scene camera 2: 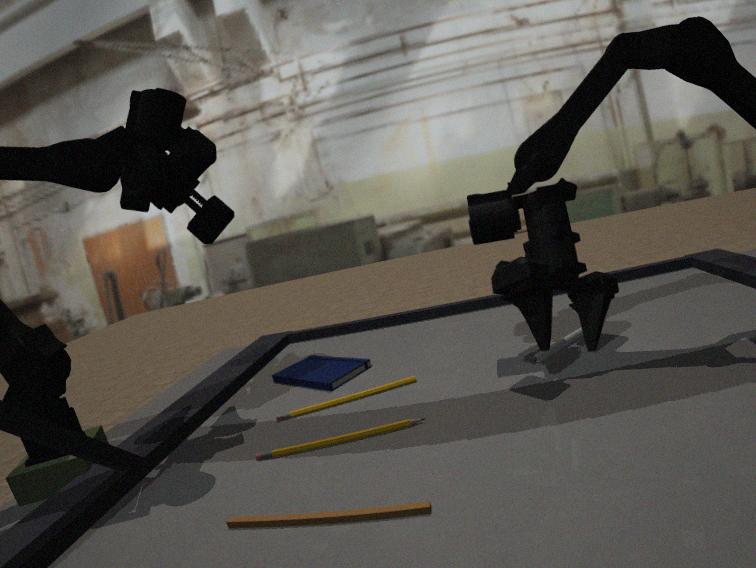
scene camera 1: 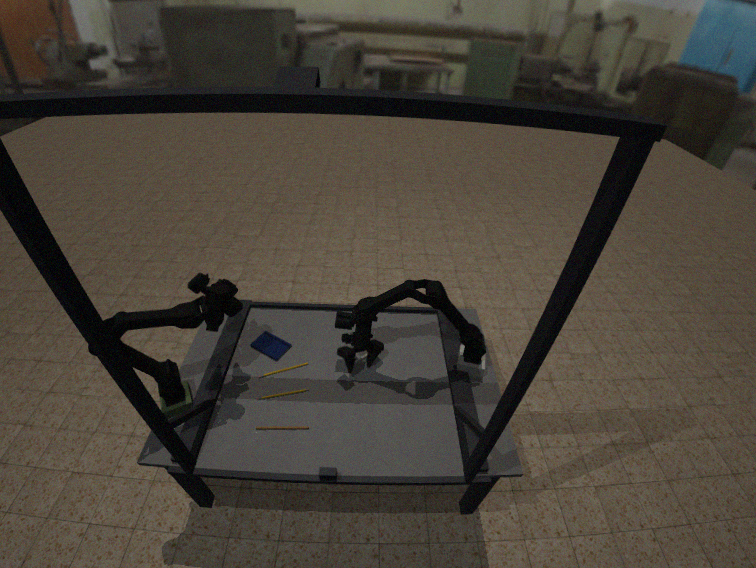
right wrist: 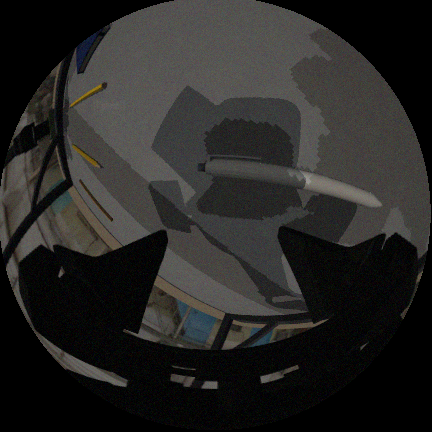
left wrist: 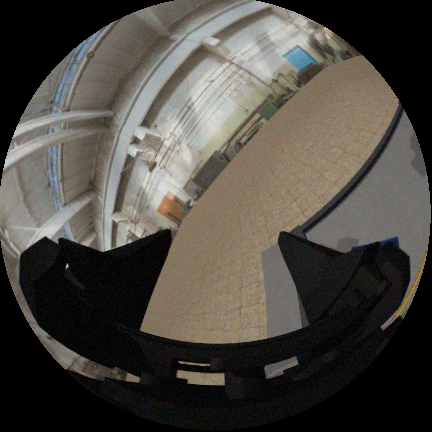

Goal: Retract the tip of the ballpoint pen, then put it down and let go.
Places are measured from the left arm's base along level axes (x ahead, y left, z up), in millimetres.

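Where they show: left gripper, fingertip midpoint: (scene camera 2: 192,197) (left wrist: 226,236); right gripper, fingertip midpoint: (scene camera 2: 570,350) (scene camera 1: 359,370) (right wrist: 223,234); left arm's base, link origin: (scene camera 1: 174,396); right arm's base, link origin: (scene camera 1: 472,356).
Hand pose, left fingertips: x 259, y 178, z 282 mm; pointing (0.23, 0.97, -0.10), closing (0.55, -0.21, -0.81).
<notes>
Things, the pixels of their top centre, and the offset from my left fingertips.
- ballpoint pen, top centre: (right wrist: 316,185) (scene camera 2: 565,335) dx +416, dy -308, dz -309 mm
- blue book, top centre: (scene camera 2: 319,367) (scene camera 1: 270,344) dx +122, dy -81, dz -310 mm
- orange-brown stick, top centre: (scene camera 2: 321,514) (right wrist: 91,198) (scene camera 1: 282,427) dx +36, dy -440, dz -315 mm
The ballpoint pen (right wrist: 255,171) (scene camera 2: 573,335) is pale, with a clip and a dark button at its left end in the right wrist view. It lies on the grey table, partly in shadow, its pointed end to the right; whether the tip is out I cannot tell. My right gripper (right wrist: 223,234) (scene camera 2: 567,349) (scene camera 1: 359,368) is open and empty, pointing down low above the table around the pen's place in scene camera 2. In the right wrist view the pen lies beyond the fingertips. My left gripper (left wrist: 226,236) is open and empty, raised beyond the table's left edge, far from the pen.
A blue book (scene camera 1: 270,345) (scene camera 2: 320,372) (right wrist: 87,52) lies left of the pen. Two yellow pencils (scene camera 1: 284,370) (scene camera 2: 345,438) and an orange-brown stick (scene camera 1: 282,428) (scene camera 2: 330,517) lie nearer the front. A dark frame post (scene camera 1: 550,293) rises at the right.
</notes>
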